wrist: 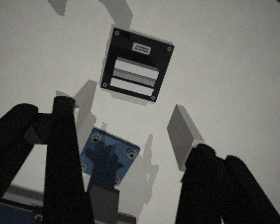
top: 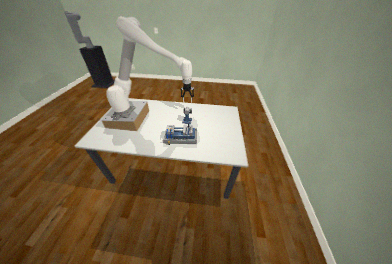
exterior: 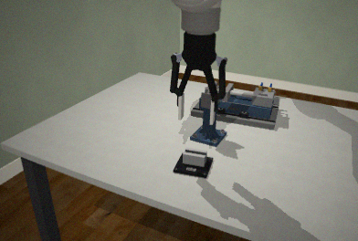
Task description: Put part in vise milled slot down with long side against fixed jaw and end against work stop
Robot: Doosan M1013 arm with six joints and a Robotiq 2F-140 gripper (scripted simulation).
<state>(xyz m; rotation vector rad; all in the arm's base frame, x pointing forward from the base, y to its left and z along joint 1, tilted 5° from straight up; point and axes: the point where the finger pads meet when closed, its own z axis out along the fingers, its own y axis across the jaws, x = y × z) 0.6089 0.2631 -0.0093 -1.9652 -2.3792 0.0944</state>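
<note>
Right now the part is 130 mm below my hand. The rest, counted from my hand: black infeed plate: 160 mm below, 10 mm to the left; then blue foot: 160 mm to the right, 160 mm below, 20 mm ahead; then blue v-block stand: 160 mm to the right, 100 mm below, 20 mm ahead.
</note>
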